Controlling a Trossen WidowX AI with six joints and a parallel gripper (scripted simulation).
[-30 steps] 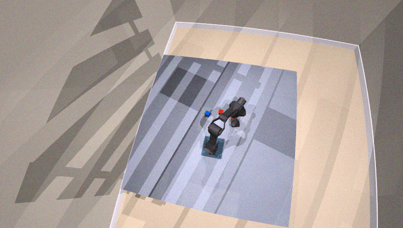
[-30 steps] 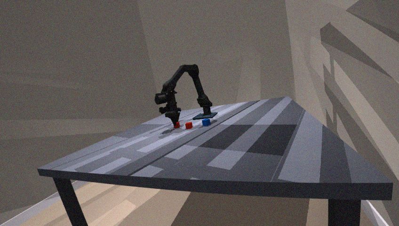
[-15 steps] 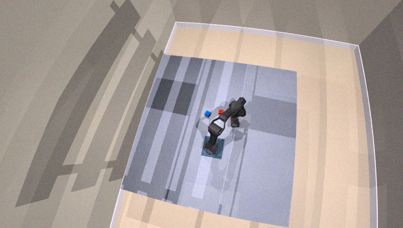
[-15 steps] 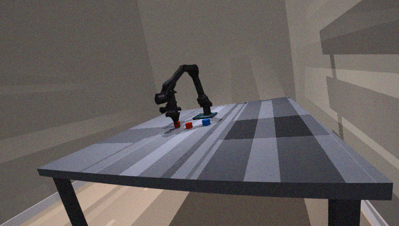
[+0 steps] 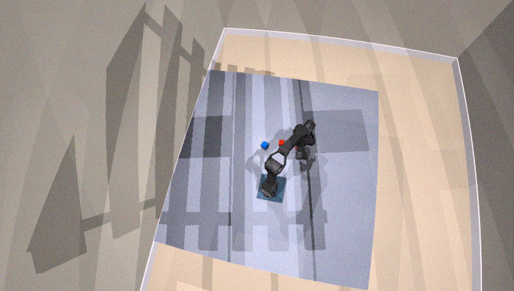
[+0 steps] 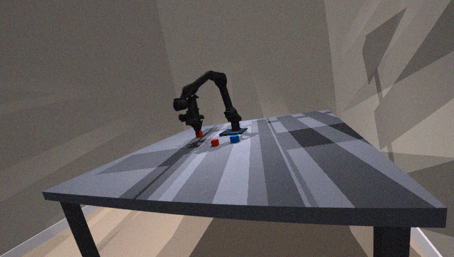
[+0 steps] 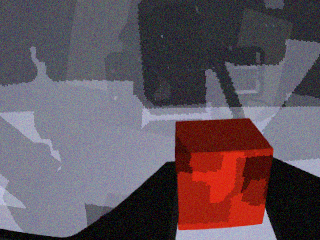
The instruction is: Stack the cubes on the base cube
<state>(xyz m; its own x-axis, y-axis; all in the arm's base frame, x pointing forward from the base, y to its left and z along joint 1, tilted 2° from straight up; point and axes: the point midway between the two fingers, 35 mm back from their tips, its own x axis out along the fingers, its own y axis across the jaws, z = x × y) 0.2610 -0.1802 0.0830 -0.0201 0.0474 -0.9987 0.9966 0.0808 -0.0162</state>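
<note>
The blue cube lies 4 cm ahead of my gripper tip, 21 cm to the left of it and 5 cm below it.
</note>
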